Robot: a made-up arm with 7 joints.
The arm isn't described. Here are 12 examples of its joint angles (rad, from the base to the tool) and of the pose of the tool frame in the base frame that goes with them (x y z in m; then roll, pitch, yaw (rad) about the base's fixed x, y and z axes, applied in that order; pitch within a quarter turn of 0, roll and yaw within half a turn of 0).
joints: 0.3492 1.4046 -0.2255 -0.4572 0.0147 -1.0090 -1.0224
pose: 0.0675 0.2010 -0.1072 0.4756 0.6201 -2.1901
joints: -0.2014 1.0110 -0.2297 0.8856 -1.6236 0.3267 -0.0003
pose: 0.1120 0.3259 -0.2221 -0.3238 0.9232 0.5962
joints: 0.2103 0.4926 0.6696 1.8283 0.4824 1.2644 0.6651
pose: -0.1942 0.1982 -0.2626 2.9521 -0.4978 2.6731
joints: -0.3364 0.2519 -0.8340 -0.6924 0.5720 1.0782 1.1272
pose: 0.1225 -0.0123 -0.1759 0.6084 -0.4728 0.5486
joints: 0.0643 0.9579 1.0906 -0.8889 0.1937 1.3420 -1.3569
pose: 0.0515 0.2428 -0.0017 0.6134 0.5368 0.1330
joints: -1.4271 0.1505 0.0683 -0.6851 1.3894 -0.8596 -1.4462
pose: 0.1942 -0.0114 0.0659 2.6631 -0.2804 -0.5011
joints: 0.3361 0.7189 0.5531 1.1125 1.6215 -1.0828 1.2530
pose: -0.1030 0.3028 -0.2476 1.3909 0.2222 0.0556
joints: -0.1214 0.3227 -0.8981 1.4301 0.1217 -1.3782 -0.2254
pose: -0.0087 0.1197 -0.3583 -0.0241 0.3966 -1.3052
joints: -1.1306 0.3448 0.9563 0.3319 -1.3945 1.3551 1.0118
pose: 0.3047 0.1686 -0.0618 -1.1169 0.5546 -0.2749
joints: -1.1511 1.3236 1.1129 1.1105 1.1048 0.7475 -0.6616
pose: 0.1406 0.4005 0.0359 0.3965 0.5901 1.1153
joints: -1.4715 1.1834 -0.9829 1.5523 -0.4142 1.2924 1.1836
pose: 0.2342 0.3376 -0.0028 1.3854 -0.6373 2.3077
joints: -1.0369 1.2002 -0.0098 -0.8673 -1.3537 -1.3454 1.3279
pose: 0.1295 0.1467 0.0724 -2.2100 -0.7541 0.7363
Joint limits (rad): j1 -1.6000..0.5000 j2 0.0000..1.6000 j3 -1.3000..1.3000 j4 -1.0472..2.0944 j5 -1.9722..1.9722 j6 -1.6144..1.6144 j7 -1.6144..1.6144
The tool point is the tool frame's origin. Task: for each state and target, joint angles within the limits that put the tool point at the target. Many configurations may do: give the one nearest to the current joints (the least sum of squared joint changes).
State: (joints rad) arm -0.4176 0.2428 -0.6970 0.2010 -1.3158 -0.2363 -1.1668
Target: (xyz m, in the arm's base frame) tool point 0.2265 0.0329 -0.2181
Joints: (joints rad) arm -0.5556 0.3743 -0.5812 0.1327 -1.3137 -0.2612 -1.1668
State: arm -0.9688 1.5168 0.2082 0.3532 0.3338 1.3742 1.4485
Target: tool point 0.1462 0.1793 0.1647
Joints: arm -1.3871 1.4362 0.0043 -0.5198 0.3520 1.1603 1.4485
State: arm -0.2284 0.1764 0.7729 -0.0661 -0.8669 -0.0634 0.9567
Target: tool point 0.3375 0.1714 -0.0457
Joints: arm -1.1714 0.3909 0.6314 0.4944 -0.8646 0.0306 0.9567
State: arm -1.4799 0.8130 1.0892 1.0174 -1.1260 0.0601 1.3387
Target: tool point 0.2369 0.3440 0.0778
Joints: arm -1.5177 1.0485 1.1116 0.9584 -1.1263 0.0481 1.3387
